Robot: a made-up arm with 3 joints. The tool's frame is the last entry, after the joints.
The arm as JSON. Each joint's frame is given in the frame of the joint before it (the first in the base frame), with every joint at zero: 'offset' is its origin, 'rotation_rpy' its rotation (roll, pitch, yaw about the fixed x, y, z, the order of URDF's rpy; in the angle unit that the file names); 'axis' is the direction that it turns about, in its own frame. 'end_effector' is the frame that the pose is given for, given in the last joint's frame.
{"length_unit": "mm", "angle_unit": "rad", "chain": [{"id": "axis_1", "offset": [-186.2, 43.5, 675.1], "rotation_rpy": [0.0, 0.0, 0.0], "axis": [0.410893, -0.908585, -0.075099]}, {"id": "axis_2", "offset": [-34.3, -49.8, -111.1], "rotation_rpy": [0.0, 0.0, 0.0], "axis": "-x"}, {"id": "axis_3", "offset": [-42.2, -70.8, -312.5], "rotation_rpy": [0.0, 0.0, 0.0], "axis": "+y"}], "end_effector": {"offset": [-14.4, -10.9, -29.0], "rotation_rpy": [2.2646, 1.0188, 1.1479]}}
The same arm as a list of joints. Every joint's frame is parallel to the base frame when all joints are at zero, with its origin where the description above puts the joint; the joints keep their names.
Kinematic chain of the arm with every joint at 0, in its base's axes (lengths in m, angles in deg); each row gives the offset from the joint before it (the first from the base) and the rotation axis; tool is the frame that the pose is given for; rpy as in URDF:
axis_1: xyz -0.1862 0.0435 0.6751 axis 0.410893 -0.908585 -0.075099
axis_2: xyz -0.0343 -0.0498 -0.1111 axis -x
axis_3: xyz -0.0422 -0.0708 -0.3125 axis +y
tool: xyz -0.0144 -0.0109 -0.029 rpy 129.75 58.37 65.77

